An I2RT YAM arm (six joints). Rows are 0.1 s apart.
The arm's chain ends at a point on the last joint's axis. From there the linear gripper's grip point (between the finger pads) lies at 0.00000 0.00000 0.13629 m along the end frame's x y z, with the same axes.
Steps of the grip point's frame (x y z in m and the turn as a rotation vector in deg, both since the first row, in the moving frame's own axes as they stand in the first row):
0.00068 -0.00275 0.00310 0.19 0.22 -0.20
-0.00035 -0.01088 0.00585 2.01 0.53 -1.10
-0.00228 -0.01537 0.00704 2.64 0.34 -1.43
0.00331 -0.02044 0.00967 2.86 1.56 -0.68
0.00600 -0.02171 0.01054 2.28 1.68 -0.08
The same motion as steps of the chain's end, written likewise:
0.00016 -0.00230 0.00310 0.19 0.22 -0.20
-0.00156 -0.00609 0.00594 2.01 0.53 -1.10
-0.00301 -0.00908 0.00719 2.64 0.34 -1.43
-0.00036 -0.01362 0.00989 2.86 1.56 -0.68
0.00201 -0.01629 0.01071 2.28 1.68 -0.08

